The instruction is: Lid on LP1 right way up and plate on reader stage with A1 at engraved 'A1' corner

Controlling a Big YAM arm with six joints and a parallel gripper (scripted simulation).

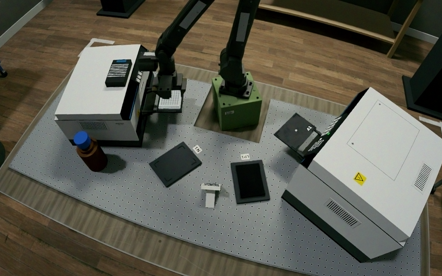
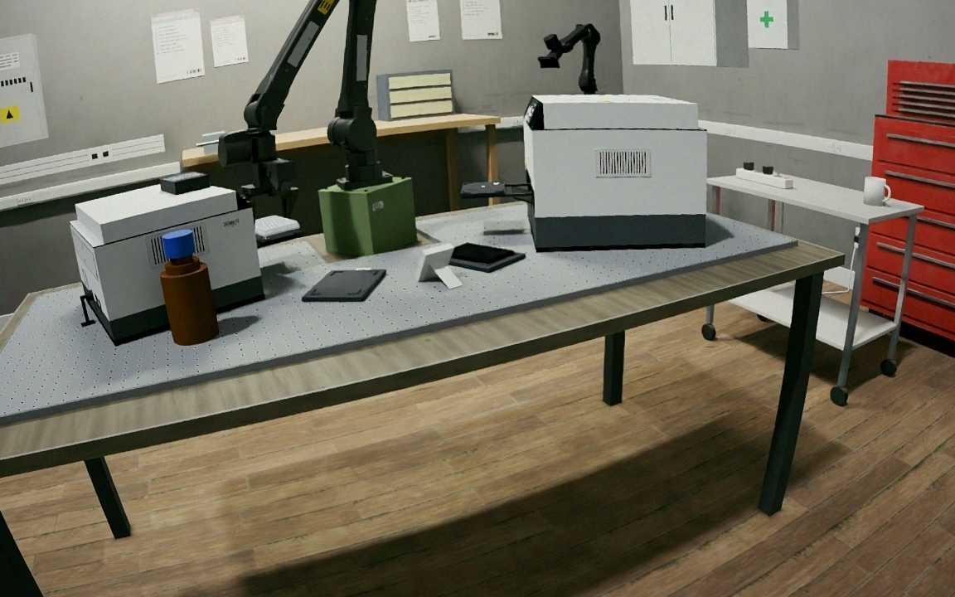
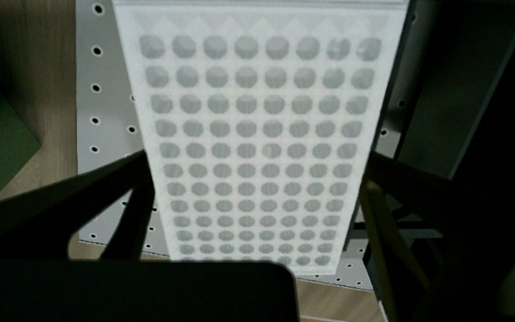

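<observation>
The well plate lies right at my hand. The rest, counted from my hand: brown capped bottle (330 mm ahead, 200 mm to the right, 10 mm above); then dark lid (220 mm ahead, 390 mm to the left, 80 mm below); then N1 nest (240 mm ahead, 100 mm to the left, 90 mm below).
</observation>
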